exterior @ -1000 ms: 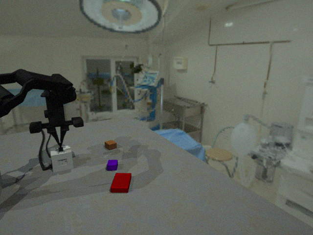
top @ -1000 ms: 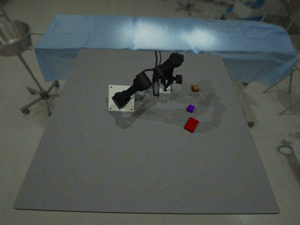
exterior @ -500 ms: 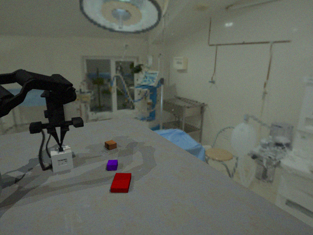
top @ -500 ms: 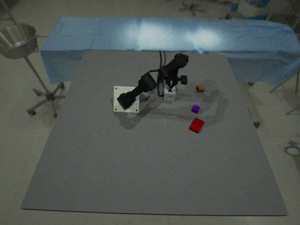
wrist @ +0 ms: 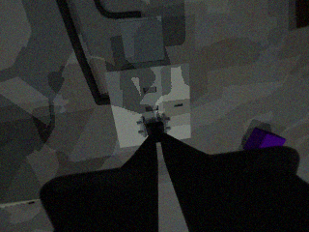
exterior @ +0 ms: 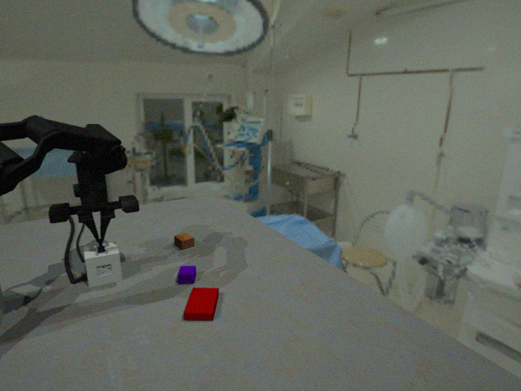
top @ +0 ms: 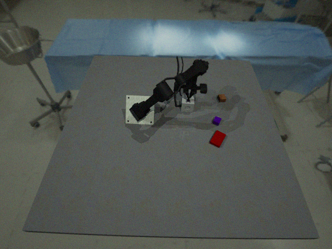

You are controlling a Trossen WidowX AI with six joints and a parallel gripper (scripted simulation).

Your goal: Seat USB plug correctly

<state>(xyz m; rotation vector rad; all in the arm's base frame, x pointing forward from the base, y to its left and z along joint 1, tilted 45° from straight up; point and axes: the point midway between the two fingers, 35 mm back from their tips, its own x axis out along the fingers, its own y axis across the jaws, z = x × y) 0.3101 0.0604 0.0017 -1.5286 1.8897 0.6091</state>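
The dark USB plug is 2 cm below my gripper tip. The rest, counted from my gripper tip: orange block 25 cm ahead, 9 cm below, 7 cm to the left; purple cube 17 cm ahead, 12 cm to the right, 9 cm below; USB socket 4 cm below.
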